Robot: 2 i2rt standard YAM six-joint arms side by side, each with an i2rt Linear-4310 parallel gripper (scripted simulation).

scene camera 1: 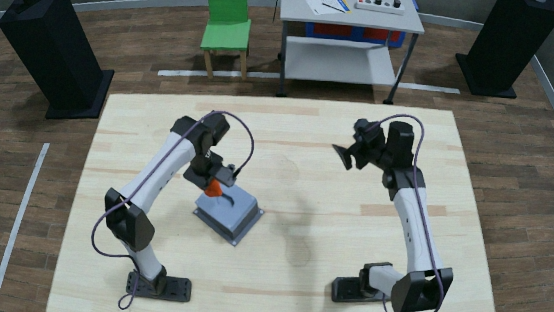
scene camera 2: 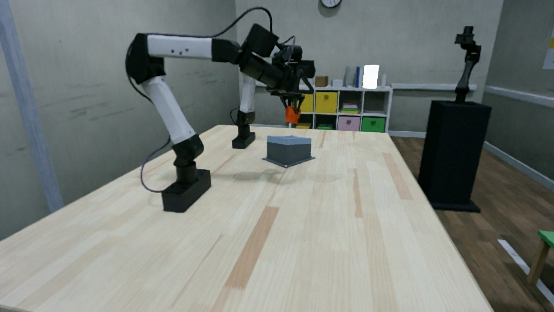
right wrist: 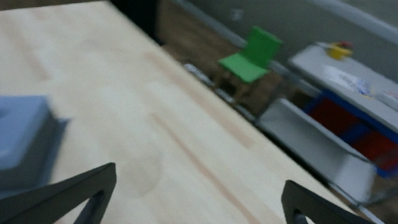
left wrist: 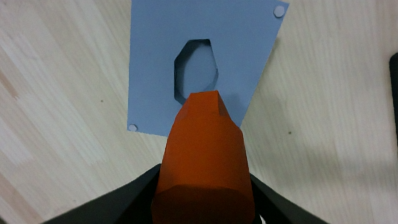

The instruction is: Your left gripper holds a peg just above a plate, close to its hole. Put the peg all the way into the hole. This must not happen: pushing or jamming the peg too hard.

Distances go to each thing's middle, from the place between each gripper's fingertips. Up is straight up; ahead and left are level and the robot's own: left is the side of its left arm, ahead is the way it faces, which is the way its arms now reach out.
The blue-grey plate point(scene camera 1: 240, 202) lies 10 mm behind my left hand point(scene camera 1: 207, 183), 40 mm to the right of it and 120 mm below it. From my left hand the other things lie so: orange peg point(left wrist: 204, 166) 20 mm below.
My right gripper point(scene camera 2: 303, 93) is now 380 mm to the right of the orange peg, 150 mm above it and 70 mm past it. From my right hand the other things lie so: blue-grey plate 330 mm to the left, 250 mm below, 80 mm behind.
